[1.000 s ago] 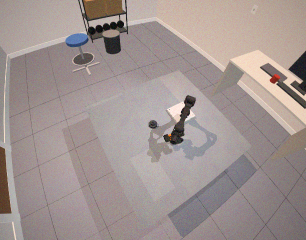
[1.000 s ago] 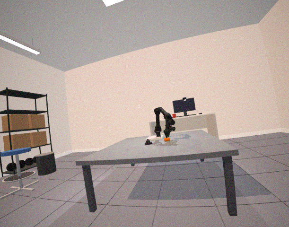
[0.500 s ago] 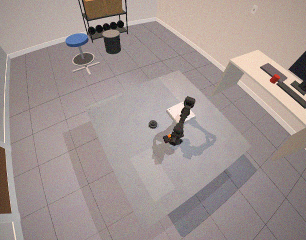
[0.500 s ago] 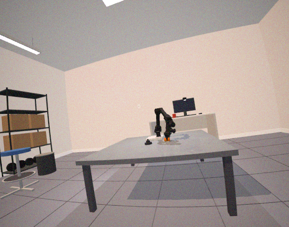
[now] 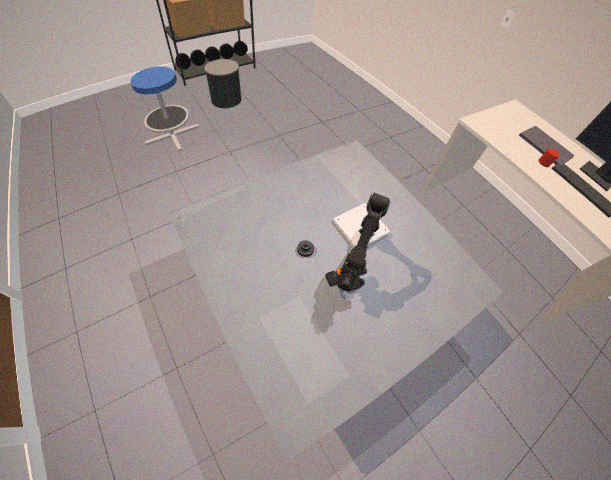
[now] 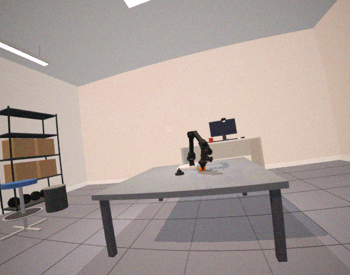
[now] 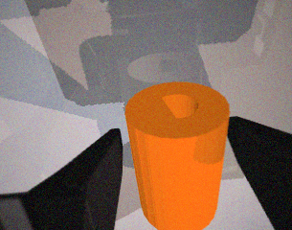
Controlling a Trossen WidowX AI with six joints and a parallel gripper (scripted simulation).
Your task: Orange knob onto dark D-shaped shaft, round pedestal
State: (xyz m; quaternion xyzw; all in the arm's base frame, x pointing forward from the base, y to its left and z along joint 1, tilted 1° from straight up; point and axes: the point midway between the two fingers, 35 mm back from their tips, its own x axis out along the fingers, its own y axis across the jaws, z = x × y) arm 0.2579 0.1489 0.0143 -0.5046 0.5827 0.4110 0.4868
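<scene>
My gripper tip is 1 cm to the left of the orange knob and 1 cm below it. Round my gripper tip: D-shaft pedestal: 22 cm to the right, 7 cm ahead, 2 cm above.
</scene>
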